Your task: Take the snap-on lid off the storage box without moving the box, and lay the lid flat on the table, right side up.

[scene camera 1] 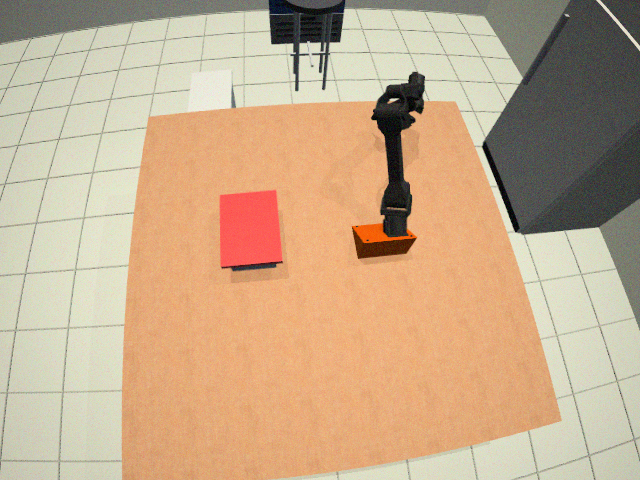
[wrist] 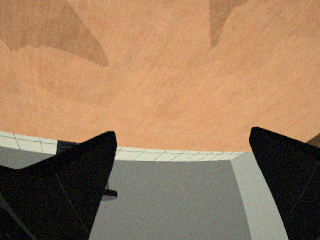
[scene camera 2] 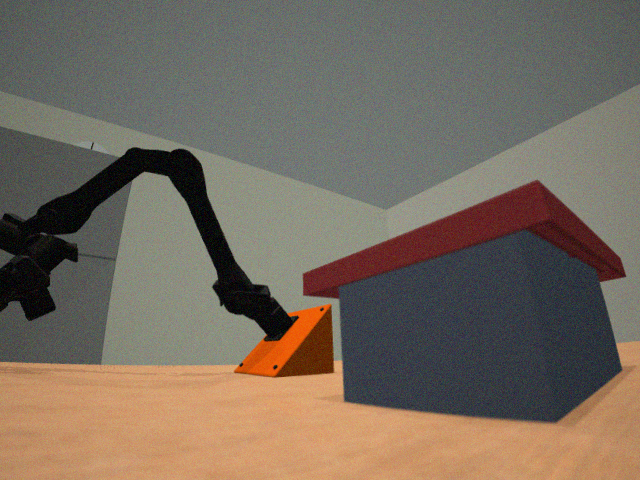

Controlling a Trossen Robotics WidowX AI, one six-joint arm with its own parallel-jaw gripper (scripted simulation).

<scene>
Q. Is my gripper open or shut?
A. Open.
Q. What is my gripper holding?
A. Nothing.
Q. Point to a blue storage box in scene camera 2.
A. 515,329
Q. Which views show the red lid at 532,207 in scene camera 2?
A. Scene camera 1 and scene camera 2 only.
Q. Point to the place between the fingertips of my gripper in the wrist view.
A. At 185,137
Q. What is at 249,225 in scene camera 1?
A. A red lid.
</scene>
